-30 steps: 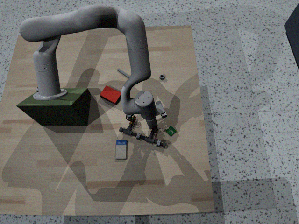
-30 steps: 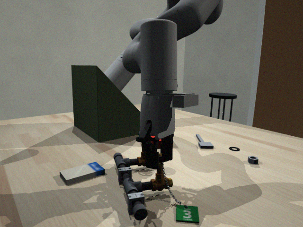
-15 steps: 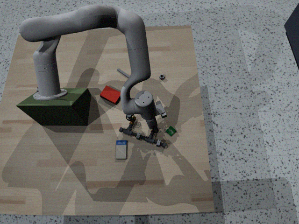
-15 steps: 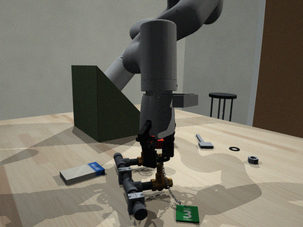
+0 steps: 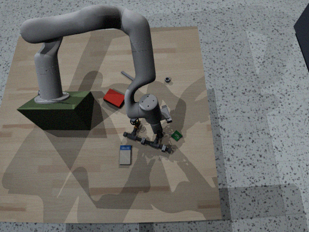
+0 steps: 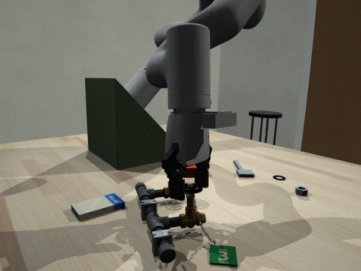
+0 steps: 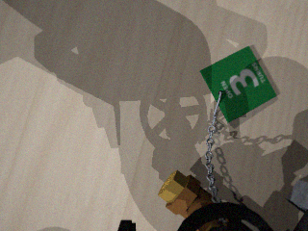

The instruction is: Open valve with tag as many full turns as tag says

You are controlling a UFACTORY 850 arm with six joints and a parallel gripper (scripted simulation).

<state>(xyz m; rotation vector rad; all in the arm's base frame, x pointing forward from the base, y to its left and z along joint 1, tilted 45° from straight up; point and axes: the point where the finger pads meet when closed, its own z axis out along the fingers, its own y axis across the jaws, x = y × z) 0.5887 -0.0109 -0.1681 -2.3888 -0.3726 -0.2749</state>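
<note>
My hand is 100 mm short of the green tag and 90 mm above it. Round my hand: red block 280 mm behind, 220 mm to the left, 80 mm below; then grey-and-blue block 180 mm behind, 130 mm to the right, 80 mm below; then grey bar tool 180 mm behind, 370 mm to the left, 80 mm below.
</note>
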